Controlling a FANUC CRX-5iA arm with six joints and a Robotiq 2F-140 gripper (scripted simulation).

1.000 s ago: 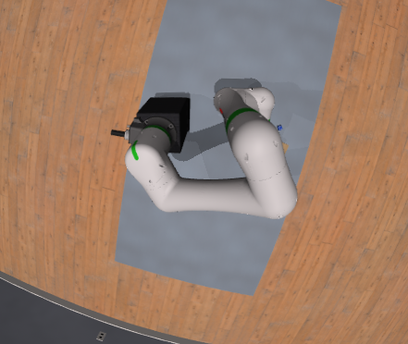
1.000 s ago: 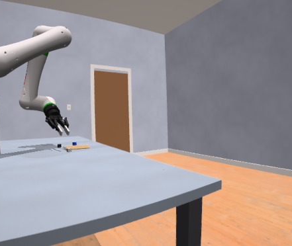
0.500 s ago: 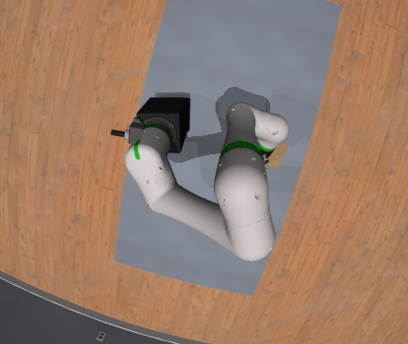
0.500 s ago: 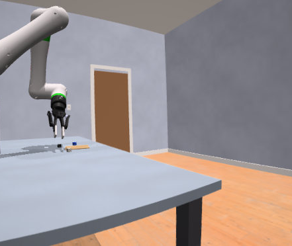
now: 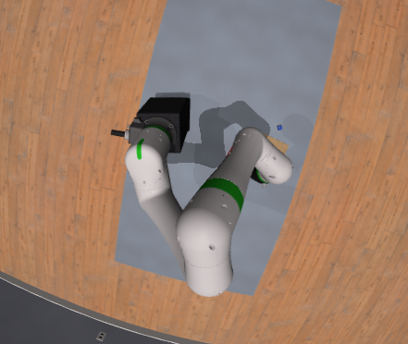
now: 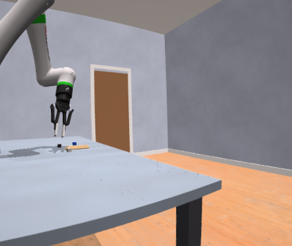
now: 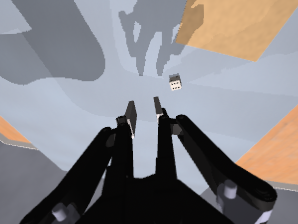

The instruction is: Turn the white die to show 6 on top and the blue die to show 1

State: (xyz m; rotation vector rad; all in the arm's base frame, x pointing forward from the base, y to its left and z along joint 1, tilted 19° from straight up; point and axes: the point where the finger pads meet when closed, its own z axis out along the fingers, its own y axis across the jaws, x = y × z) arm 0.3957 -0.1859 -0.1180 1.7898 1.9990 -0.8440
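Right now the white die is 40 mm ahead of my hand, 10 mm to the right of it and 110 mm below it. From my hand the other things lie so: blue die (130 mm ahead, 250 mm to the left, 110 mm below); then black die (30 mm ahead, 200 mm to the left, 110 mm below); then tan mat (120 mm ahead, 120 mm to the left, 110 mm below).
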